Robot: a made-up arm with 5 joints. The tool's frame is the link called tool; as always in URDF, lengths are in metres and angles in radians.
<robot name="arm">
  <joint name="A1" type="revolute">
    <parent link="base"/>
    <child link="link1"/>
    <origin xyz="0 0 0.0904" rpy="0 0 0"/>
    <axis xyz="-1 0 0"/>
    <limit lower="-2.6" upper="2.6" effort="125" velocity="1.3"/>
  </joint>
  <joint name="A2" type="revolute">
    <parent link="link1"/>
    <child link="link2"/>
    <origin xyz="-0.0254 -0.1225 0.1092" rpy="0 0 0"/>
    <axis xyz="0 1 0"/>
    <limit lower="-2.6" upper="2.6" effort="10" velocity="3"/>
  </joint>
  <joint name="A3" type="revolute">
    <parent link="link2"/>
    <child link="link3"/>
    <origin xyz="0.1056 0.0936 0.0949" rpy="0 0 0"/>
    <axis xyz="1 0 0"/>
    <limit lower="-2.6" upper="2.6" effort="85" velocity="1"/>
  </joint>
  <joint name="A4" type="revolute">
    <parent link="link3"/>
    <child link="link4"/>
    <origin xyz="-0.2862 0.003 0.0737" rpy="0 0 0"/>
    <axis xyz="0 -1 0"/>
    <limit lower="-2.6" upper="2.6" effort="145" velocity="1.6"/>
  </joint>
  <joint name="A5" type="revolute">
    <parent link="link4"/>
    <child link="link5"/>
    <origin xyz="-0.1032 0.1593 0.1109" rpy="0 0 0"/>
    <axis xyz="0 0 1"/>
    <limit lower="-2.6" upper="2.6" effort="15" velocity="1.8"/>
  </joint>
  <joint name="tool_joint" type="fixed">
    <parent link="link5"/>
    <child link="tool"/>
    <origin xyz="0.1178 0.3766 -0.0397" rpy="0 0 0"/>
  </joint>
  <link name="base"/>
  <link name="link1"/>
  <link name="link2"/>
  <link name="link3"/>
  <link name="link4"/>
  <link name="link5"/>
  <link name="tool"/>
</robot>
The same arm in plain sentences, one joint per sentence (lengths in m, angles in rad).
The arm has five revolute joints in a row. What follows holds with every joint at zero, and every direction is one of the base frame's.
Joint 1 sits 0.0904 m along +z from the base frame's origin and turns about -x, from -2.6 to 2.6 rad.
Joint 2 sits 0.0254 m along -x and 0.1225 m along -y and 0.1092 m along +z from joint 1 and turns about +y, from -2.6 to 2.6 rad.
Joint 3 sits 0.1056 m along +x and 0.0936 m along +y and 0.0949 m along +z from joint 2 and turns about +x, from -2.6 to 2.6 rad.
Joint 4 sits 0.2862 m along -x and 0.003 m along +y and 0.0737 m along +z from joint 3 and turns about -y, from -2.6 to 2.6 rad.
Joint 5 sits 0.1032 m along -x and 0.1593 m along +y and 0.1109 m along +z from joint 4 and turns about +z, from -2.6 to 2.6 rad.
The tool frame, which is the frame that the pose is given for, sits 0.1178 m along +x and 0.3766 m along +y and 0.0397 m along -z from joint 5; its axes are parallel to the base frame's.

